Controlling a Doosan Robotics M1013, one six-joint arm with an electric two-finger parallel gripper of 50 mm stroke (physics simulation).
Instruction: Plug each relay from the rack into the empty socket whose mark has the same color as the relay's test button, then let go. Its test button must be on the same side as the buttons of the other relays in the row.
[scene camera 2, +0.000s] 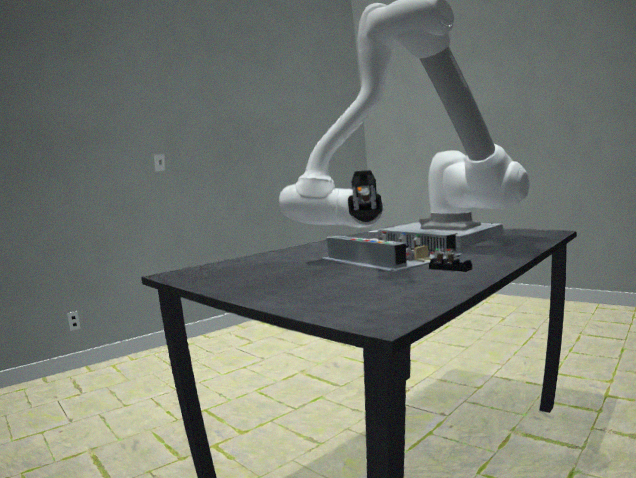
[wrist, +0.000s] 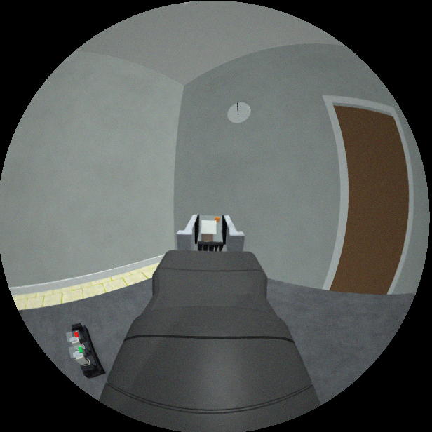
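Observation:
My gripper is shut on a clear relay with an orange test button. It points sideways, high above the table. In the wrist view the relay's pins face the gripper body and its button is at the upper right. The black rack stands on the table and holds a relay with a red button and a relay with a green button. The socket row with its coloured marks is partly hidden behind the grey duct in the scene view; the sockets cannot be told apart.
A grey duct with coloured marks stands on a light panel beside the rack. A slotted duct and a tan block are behind it. The arm's base stands at the back of the black table.

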